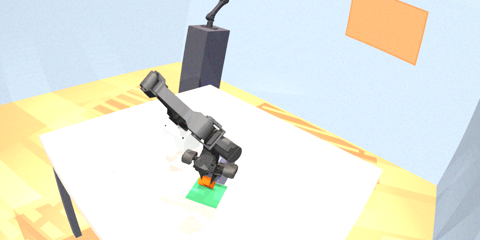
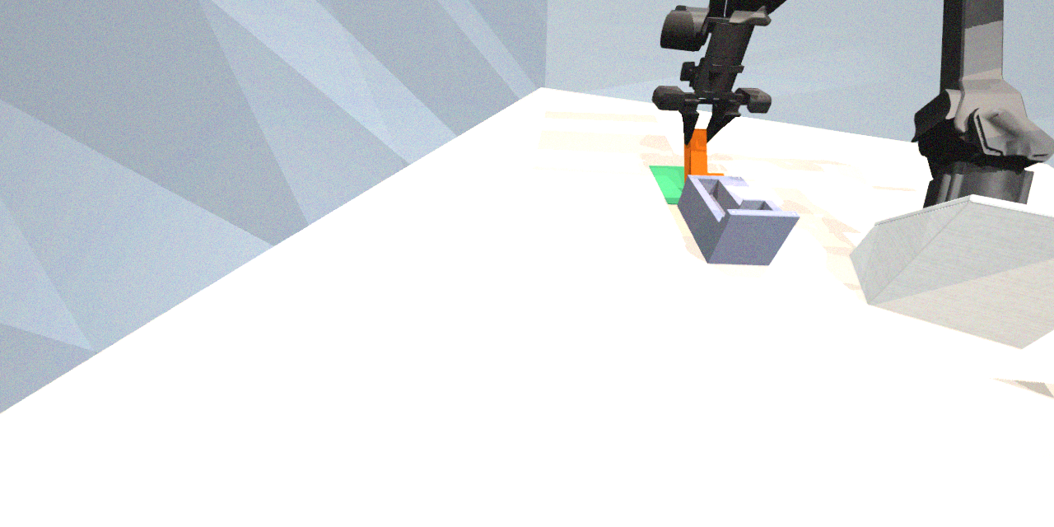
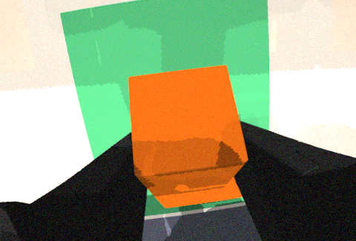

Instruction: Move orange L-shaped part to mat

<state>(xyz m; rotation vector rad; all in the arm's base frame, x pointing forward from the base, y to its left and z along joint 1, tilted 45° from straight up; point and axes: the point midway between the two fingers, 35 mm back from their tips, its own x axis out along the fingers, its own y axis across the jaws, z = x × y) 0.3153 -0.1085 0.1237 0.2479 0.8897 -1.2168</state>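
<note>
Right now the green mat is 1 cm behind my gripper tip, 2 cm to the left of it and 9 cm below it. Round my gripper tip: orange L-shaped part: 3 cm behind, 2 cm to the left, 3 cm below.
</note>
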